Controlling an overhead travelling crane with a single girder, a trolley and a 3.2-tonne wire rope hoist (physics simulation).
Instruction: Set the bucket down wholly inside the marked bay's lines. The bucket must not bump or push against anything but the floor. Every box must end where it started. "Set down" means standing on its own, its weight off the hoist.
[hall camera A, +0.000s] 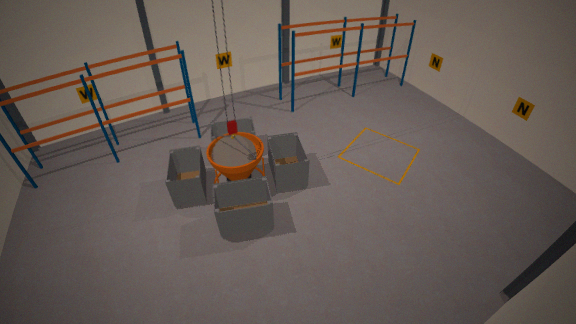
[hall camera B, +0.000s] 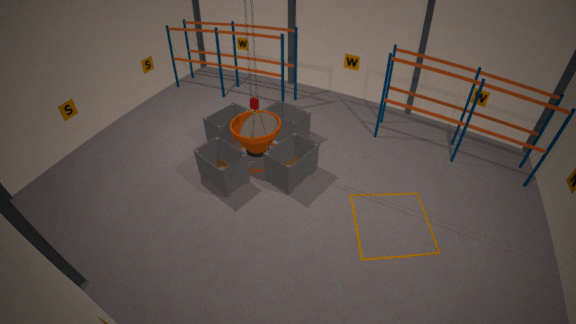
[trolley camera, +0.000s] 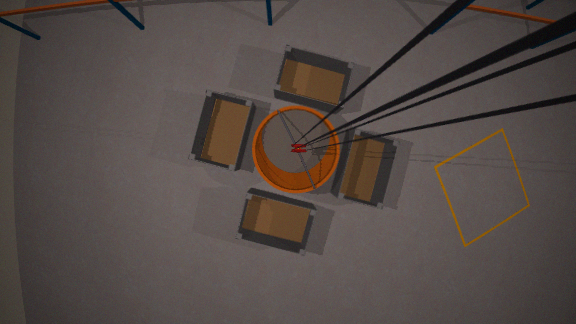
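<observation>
The orange bucket is upright among several open grey boxes. My hook, under a red block, is at the bar across the bucket's top and is shut on it. The ropes run slanted in the trolley camera view. An orange base ring shows low between two boxes in hall camera B; whether it touches the floor I cannot tell. Gaps between bucket and boxes are narrow and partly hidden. The marked bay is a yellow outline, apart from the boxes.
Blue and orange racks stand near the W wall. In the trolley camera view, one box lies between the bucket and the bay. Other boxes stand on the bucket's left and upper sides there.
</observation>
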